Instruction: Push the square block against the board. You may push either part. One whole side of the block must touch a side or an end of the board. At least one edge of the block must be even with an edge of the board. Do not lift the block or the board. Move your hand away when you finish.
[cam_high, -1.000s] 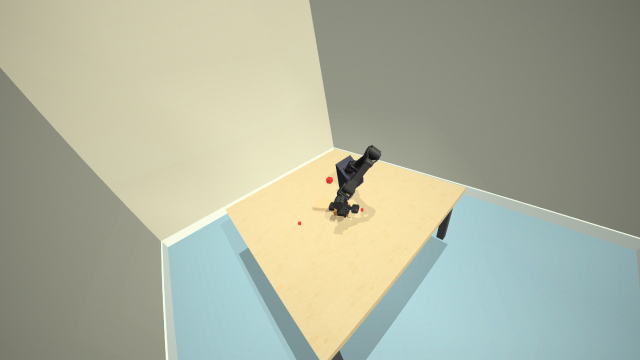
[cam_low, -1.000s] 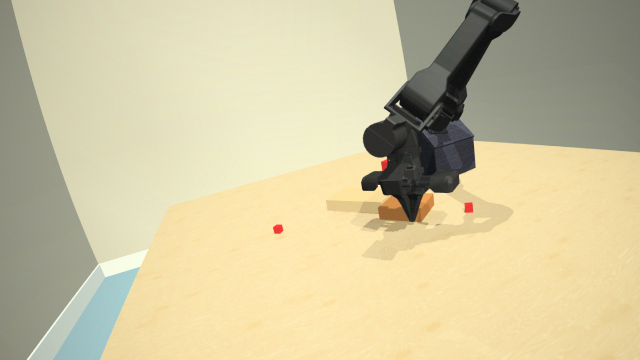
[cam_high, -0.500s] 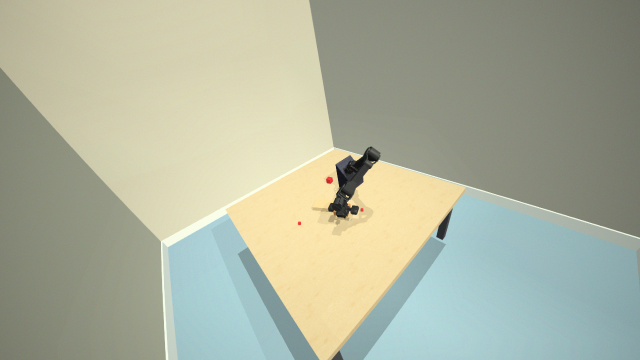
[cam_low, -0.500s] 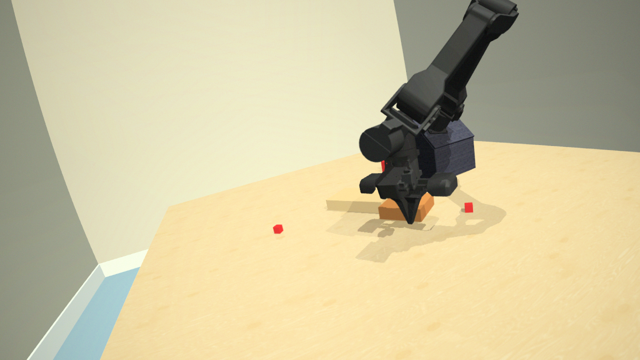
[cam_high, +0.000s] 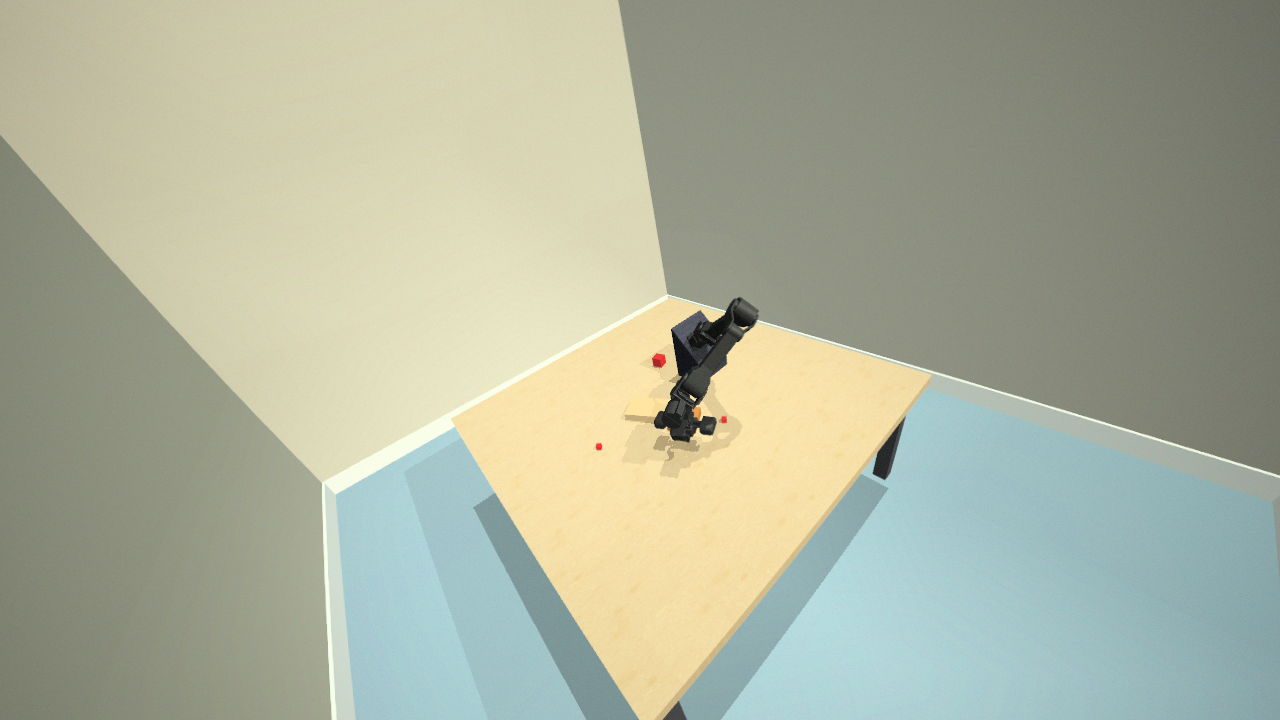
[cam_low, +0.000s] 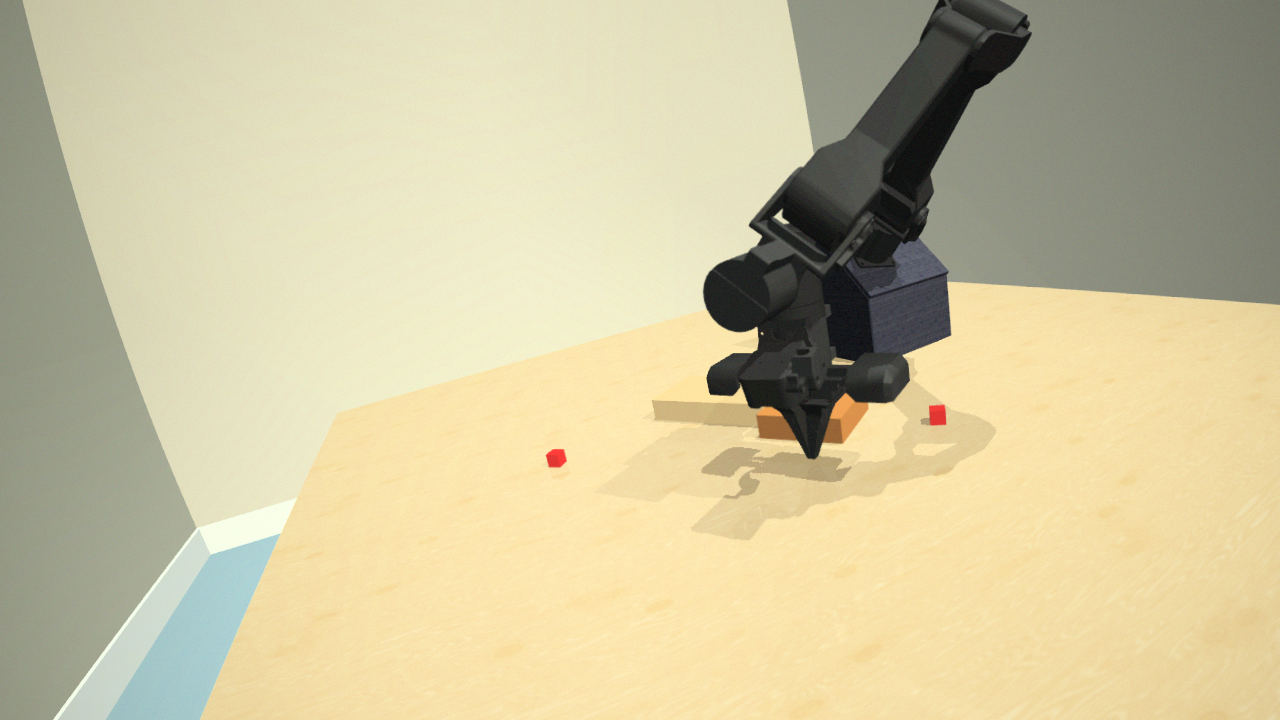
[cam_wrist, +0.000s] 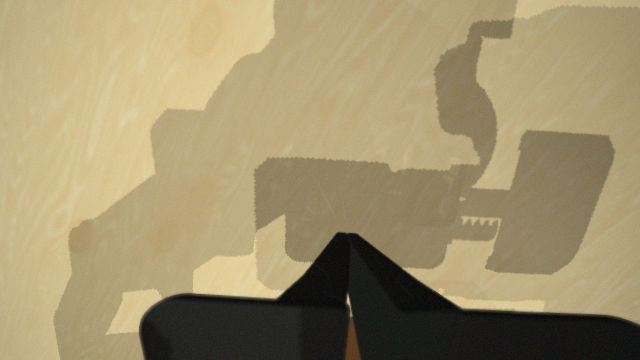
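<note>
My gripper tip is now 50 mm past the orange-brown square block, 80 mm to the left of it and 10 mm below it. From my gripper tip the other things lie so: pale board (10 mm ahead, 210 mm to the right, 10 mm above).
</note>
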